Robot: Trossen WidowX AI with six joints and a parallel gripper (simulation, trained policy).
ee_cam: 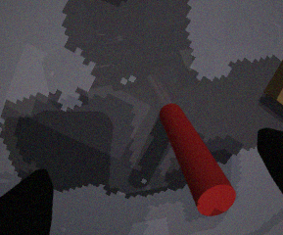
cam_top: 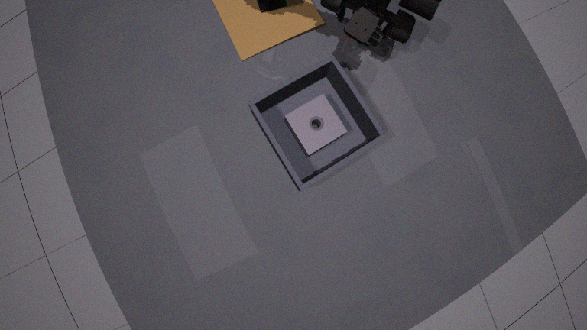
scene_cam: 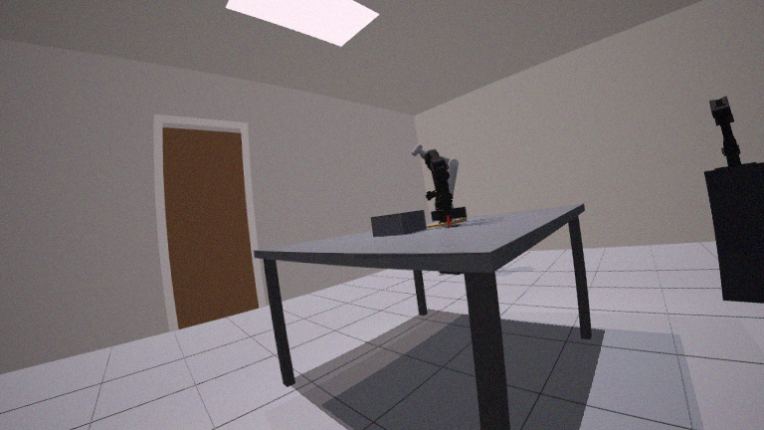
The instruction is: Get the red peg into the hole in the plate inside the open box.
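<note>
Right now the red peg is 2 cm below my gripper tip, 1 cm to the right of it and 1 cm behind it. The rest, counted from my gripper tip: plate (18 cm ahead, 16 cm to the right, 1 cm below); grey box (18 cm ahead, 16 cm to the right, 3 cm below).
</note>
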